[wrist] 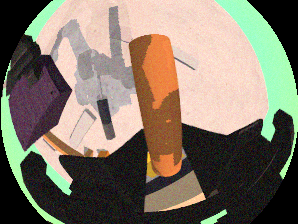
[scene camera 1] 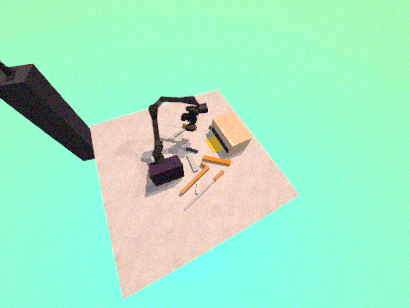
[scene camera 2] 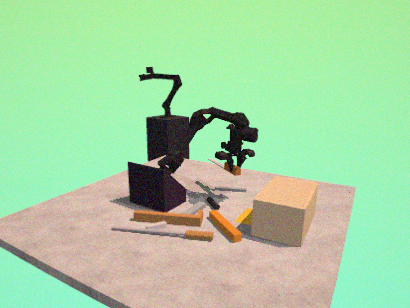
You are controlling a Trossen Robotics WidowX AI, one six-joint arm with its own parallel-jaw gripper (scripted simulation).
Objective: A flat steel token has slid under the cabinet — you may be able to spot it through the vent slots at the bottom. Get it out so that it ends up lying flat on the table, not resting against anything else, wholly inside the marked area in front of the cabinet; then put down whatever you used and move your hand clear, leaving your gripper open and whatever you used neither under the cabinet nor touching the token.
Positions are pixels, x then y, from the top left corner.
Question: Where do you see a tan cabinet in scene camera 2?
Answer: At 283,211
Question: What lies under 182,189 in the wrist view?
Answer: A tan cabinet.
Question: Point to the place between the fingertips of my gripper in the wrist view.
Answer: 161,129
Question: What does my gripper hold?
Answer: A thin-bladed tool.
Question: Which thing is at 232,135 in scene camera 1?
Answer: A tan cabinet.
